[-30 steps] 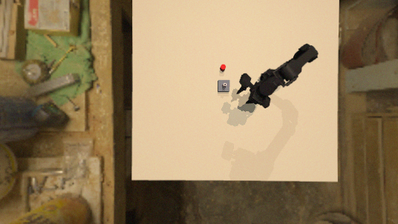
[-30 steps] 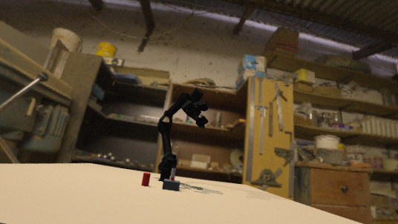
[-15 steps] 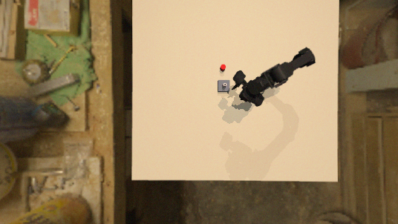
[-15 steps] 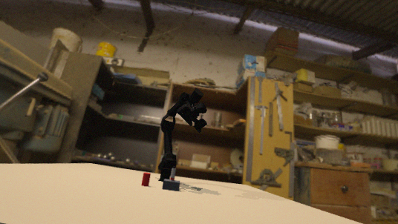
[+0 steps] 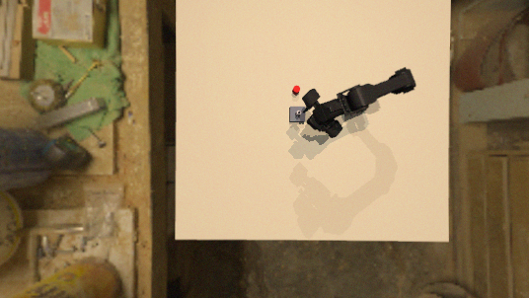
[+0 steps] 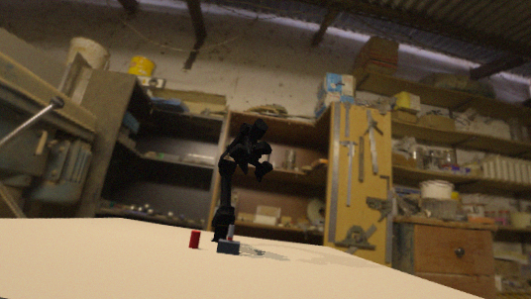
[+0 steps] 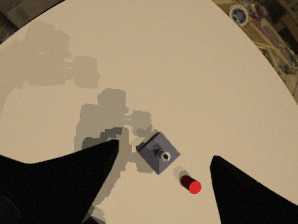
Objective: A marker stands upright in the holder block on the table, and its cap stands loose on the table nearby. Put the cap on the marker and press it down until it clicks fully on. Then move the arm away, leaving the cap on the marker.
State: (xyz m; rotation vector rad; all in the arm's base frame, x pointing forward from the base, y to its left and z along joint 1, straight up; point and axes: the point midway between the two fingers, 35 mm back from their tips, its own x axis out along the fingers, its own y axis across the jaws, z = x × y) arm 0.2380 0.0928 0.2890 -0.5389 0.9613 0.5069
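Right now my gripper tip is 20 mm short of the red cap, 160 mm to the left of it and 230 mm above it. From my gripper tip the other things lie so: grey holder block: 20 mm ahead, 50 mm to the right, 240 mm below.
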